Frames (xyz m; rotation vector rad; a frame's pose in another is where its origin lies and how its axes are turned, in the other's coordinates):
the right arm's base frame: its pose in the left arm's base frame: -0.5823 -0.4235 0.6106 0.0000 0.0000 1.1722
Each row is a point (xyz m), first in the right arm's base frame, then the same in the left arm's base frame.
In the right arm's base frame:
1: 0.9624 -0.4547 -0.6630
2: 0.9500 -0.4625 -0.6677
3: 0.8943 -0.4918 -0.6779
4: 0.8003 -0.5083 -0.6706
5: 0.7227 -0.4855 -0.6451
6: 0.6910 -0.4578 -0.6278
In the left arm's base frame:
1: 0.2103 0.2870 -0.0524
2: 0.2127 0.2725 -0.0571
3: 0.2180 0.2098 -0.0673
4: 0.1968 0.1168 -0.0600
5: 0.1456 0.0541 -0.0345
6: 0.1078 0.0356 -0.0172

